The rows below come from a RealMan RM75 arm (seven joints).
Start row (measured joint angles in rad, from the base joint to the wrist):
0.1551 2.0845 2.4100 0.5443 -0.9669 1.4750 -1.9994
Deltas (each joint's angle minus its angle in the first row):
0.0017 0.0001 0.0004 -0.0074 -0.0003 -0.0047 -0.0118
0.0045 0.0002 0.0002 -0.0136 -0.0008 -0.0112 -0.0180
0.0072 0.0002 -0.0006 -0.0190 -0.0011 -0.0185 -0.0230
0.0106 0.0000 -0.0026 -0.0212 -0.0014 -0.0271 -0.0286
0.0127 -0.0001 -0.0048 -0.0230 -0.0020 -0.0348 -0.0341
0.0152 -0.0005 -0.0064 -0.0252 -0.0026 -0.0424 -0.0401
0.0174 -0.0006 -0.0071 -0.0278 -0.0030 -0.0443 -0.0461
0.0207 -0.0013 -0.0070 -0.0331 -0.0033 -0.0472 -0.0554
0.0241 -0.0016 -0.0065 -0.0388 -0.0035 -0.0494 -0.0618
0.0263 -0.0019 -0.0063 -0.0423 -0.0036 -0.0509 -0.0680
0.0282 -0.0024 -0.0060 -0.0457 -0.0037 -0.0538 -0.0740
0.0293 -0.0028 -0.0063 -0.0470 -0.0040 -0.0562 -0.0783
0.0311 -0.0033 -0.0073 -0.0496 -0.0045 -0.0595 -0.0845
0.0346 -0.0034 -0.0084 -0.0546 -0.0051 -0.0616 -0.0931
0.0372 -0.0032 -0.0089 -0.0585 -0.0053 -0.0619 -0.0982
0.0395 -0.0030 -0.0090 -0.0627 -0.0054 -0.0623 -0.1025
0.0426 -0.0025 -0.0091 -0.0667 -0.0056 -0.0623 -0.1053
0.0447 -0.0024 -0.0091 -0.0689 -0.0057 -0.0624 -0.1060
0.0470 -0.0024 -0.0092 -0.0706 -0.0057 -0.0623 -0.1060
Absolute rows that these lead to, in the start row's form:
0.1568 2.0846 2.4104 0.5369 -0.9672 1.4703 -2.0112
0.1596 2.0847 2.4102 0.5307 -0.9677 1.4638 -2.0174
0.1623 2.0847 2.4094 0.5253 -0.9680 1.4565 -2.0224
0.1657 2.0845 2.4074 0.5231 -0.9683 1.4479 -2.0280
0.1678 2.0844 2.4052 0.5213 -0.9689 1.4402 -2.0335
0.1703 2.0840 2.4036 0.5191 -0.9695 1.4326 -2.0395
0.1725 2.0839 2.4029 0.5165 -0.9699 1.4307 -2.0455
0.1758 2.0832 2.4030 0.5112 -0.9702 1.4278 -2.0548
0.1792 2.0829 2.4035 0.5055 -0.9704 1.4256 -2.0612
0.1814 2.0826 2.4037 0.5020 -0.9705 1.4241 -2.0674
0.1833 2.0821 2.4040 0.4986 -0.9706 1.4212 -2.0734
0.1844 2.0817 2.4037 0.4973 -0.9709 1.4188 -2.0777
0.1862 2.0812 2.4027 0.4947 -0.9714 1.4155 -2.0839
0.1897 2.0811 2.4016 0.4897 -0.9720 1.4134 -2.0925
0.1923 2.0813 2.4011 0.4858 -0.9722 1.4131 -2.0976
0.1946 2.0815 2.4010 0.4816 -0.9723 1.4127 -2.1019
0.1977 2.0820 2.4009 0.4776 -0.9725 1.4127 -2.1047
0.1998 2.0821 2.4009 0.4754 -0.9726 1.4126 -2.1054
0.2021 2.0821 2.4008 0.4737 -0.9726 1.4127 -2.1054

